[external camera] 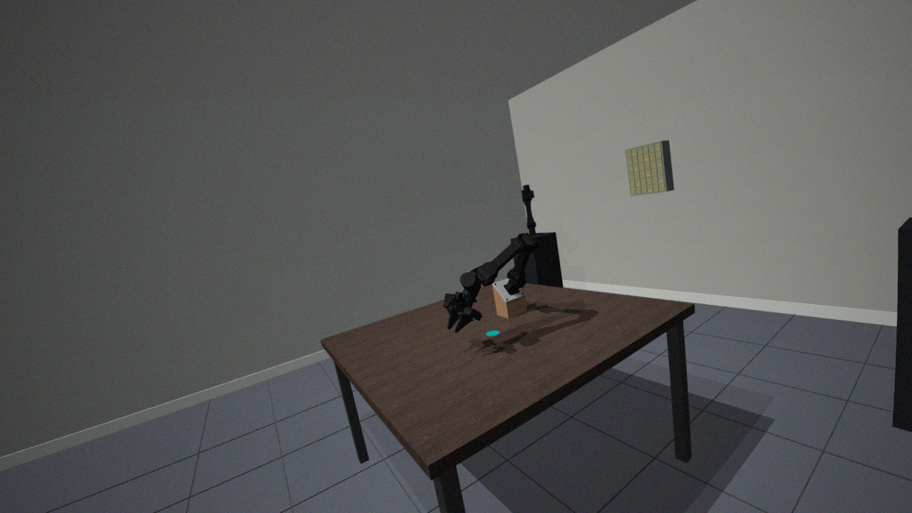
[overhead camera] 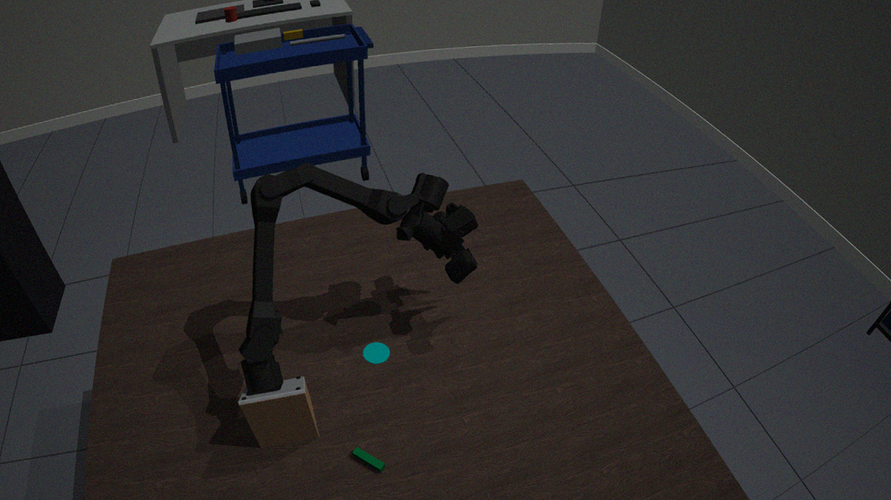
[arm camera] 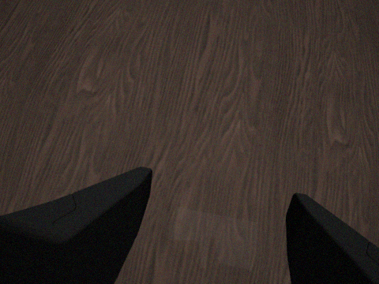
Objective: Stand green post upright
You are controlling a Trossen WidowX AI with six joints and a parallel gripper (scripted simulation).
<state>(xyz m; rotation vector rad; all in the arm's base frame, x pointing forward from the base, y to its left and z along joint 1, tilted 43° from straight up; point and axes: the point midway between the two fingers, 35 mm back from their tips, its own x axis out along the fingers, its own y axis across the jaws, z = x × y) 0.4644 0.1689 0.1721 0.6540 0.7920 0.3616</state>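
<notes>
Now: the green post 37 cm to the right of my gripper tip, 32 cm behind it and 11 cm below it. Also, from my gripper tip: cyan circle: 25 cm behind, 12 cm below, 11 cm to the right.
</notes>
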